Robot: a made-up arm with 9 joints.
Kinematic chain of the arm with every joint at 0, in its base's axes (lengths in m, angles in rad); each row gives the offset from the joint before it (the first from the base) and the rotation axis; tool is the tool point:
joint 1: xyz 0 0 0.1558 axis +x
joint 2: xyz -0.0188 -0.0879 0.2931 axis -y
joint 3: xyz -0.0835 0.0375 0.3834 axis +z
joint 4: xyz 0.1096 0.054 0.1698 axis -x
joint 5: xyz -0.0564 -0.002 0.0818 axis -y
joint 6: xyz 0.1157 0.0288 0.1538 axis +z
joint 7: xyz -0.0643 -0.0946 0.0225 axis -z
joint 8: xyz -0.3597 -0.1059 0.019 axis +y
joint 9: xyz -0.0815 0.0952 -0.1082 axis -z
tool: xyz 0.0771 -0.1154 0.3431
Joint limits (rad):
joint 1: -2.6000..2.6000
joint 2: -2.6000..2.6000
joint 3: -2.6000..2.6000
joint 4: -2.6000..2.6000
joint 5: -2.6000..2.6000
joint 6: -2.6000..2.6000
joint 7: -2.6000..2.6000
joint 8: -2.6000..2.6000
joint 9: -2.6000..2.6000
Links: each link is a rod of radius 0.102 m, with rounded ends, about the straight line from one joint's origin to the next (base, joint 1, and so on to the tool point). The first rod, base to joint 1, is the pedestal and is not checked.
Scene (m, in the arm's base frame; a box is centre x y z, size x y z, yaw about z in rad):
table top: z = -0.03
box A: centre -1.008 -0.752 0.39 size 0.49 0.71 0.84 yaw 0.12
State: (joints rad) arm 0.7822 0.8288 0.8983 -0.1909 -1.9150 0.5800 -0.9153 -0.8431 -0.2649
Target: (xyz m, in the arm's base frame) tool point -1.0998 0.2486 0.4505
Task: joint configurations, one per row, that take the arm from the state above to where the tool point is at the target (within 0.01 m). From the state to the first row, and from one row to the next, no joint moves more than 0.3 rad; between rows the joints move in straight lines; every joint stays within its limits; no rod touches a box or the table.
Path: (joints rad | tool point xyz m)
1: 0.5887 0.9907 1.0807 -0.2862 -1.6964 0.6843 -0.6882 -0.6992 -0.2118 | 0.0376 -0.4300 0.9619
2: 0.3952 1.1527 1.2631 -0.3815 -1.4778 0.7886 -0.4610 -0.5553 -0.1587 | -0.1414 -0.1271 1.0927
3: 0.2017 1.3146 1.4455 -0.4768 -1.2592 0.8929 -0.2339 -0.4114 -0.1056 | -0.3264 0.1731 1.0599
4: 0.0083 1.4765 1.6279 -0.5721 -1.0406 0.9972 -0.0067 -0.2675 -0.0525 | -0.4835 0.4081 0.8964
5: 0.1162 1.5761 1.5456 -0.3489 -1.2006 0.7483 -0.1121 -0.4210 -0.1281 | -0.6831 0.2621 0.9256
6: 0.2241 1.6756 1.4633 -0.1257 -1.3605 0.4994 -0.2175 -0.5745 -0.2037 | -0.8913 0.1593 0.8338
7: 0.3320 1.7751 1.3811 0.0975 -1.5204 0.2505 -0.3229 -0.7280 -0.2794 | -1.0472 0.1497 0.6505
8: 0.4398 1.8747 1.2988 0.3208 -1.6803 0.0017 -0.4283 -0.8815 -0.3550 | -1.0998 0.2486 0.4504

